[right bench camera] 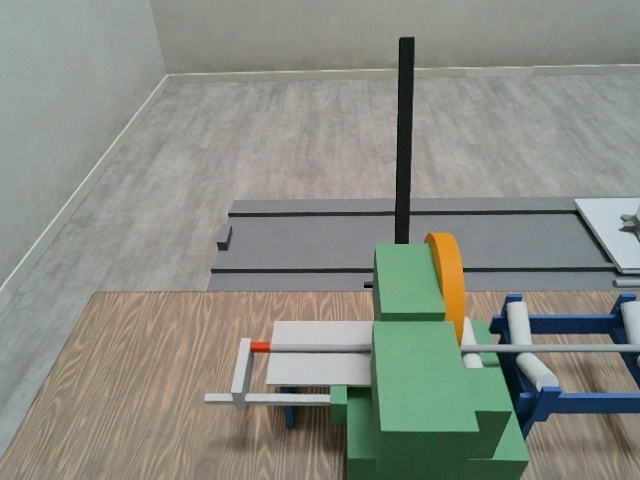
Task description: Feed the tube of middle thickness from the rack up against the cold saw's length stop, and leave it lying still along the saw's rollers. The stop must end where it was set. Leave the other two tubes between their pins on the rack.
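A long thin grey tube (568, 348) lies along the V-shaped white rollers (519, 322) and passes through the green cold saw (418, 377). Its far part lies over the pale outfeed plate (320, 372), and its left end appears to meet the red tip (260, 347) of the length stop, with no gap that I can see. The stop's pale arm (242, 366) stands upright on the stop bar (289, 399). The tube's right end is outside the picture. The rack and its pins do not show clearly. My left gripper and my right gripper are not in view.
An orange blade guard (450, 284) and a tall black lever (404, 139) rise from the saw. The blue roller stand (594, 403) runs off to the right. Behind the table (129, 372) lies the grey rail (310, 240) with a white carriage plate (610, 227). A grey rod end (625, 283) shows at the right edge.
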